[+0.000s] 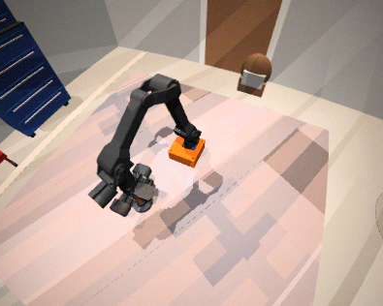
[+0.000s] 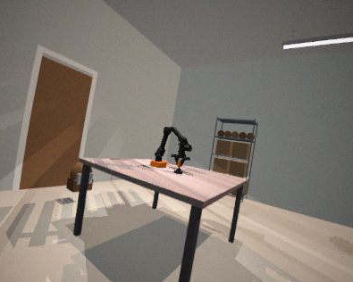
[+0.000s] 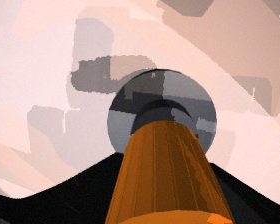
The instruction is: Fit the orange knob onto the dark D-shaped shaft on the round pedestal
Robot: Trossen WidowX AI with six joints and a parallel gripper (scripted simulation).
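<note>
Now: the orange knob 20 mm above my gripper tip. Round my gripper tip: round pedestal 40 mm below.
</note>
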